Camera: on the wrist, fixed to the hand. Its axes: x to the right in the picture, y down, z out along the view.
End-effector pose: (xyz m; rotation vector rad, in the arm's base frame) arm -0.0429 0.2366 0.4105 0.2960 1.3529 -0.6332
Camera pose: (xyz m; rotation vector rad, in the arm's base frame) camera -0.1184 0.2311 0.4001 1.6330 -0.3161 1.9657
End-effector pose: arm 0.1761 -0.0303 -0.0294 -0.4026 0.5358 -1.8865
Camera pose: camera 0.1071 -0.0098 -0.0549 0.4986 0.4052 1.1593
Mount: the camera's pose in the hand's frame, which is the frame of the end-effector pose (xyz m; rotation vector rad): 0.0051 -0.0465 -0.0604 -0.0382 0.0513 3.1380
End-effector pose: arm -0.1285 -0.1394 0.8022 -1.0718 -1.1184 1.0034
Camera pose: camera -0.0647 -0.1520 0.8423 1.2428 -1.1646 -1.4735
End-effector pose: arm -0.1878 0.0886 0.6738 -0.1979 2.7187 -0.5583
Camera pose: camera -0.2120 0.0666 0.7428 2.7171 0.2166 0.5333
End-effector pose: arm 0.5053 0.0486 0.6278 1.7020 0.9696 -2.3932
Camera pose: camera 0.5360 0.1184 0.6327 0.7069 -1.1686 0.0783
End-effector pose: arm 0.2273 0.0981 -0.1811 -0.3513 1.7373 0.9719
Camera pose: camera 0.2159 0.0249 -0.1997 -1.7911 -0.3810 -1.3489
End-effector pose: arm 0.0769 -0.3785 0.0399 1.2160 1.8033 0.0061
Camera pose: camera 0.0014 -0.3709 0.0492 -2.2790 1.5202 -1.5057
